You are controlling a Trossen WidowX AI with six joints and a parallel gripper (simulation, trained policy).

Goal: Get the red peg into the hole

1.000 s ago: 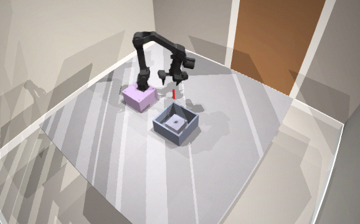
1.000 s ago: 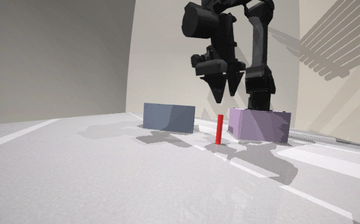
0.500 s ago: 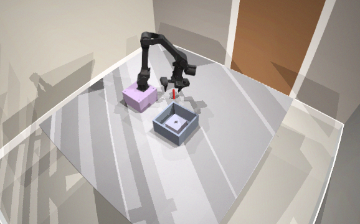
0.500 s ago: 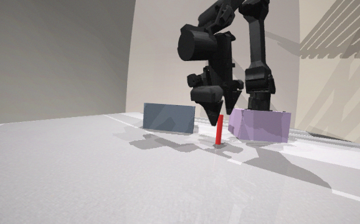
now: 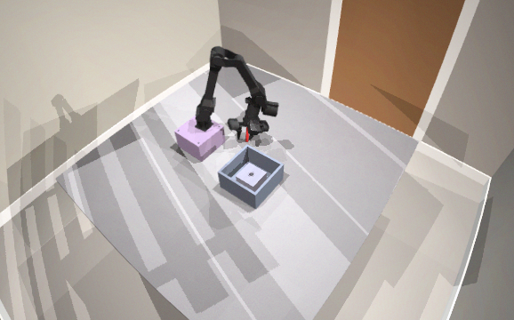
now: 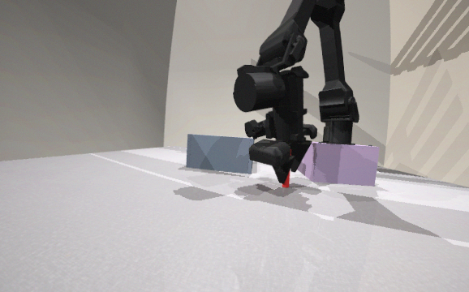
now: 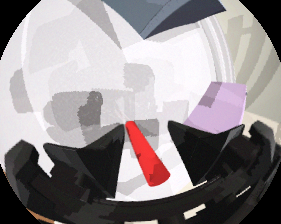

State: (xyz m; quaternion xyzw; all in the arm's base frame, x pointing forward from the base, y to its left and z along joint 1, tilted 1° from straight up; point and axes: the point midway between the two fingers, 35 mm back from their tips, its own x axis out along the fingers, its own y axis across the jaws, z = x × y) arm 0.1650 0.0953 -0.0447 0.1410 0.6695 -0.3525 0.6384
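My gripper tip is 10 mm short of the red peg, 20 mm to the right of it and 20 mm below it. The rest, counted from my gripper tip: blue-grey box 160 mm ahead, 180 mm to the right, 10 mm above; then pale plate 160 mm ahead, 180 mm to the right, 30 mm above.
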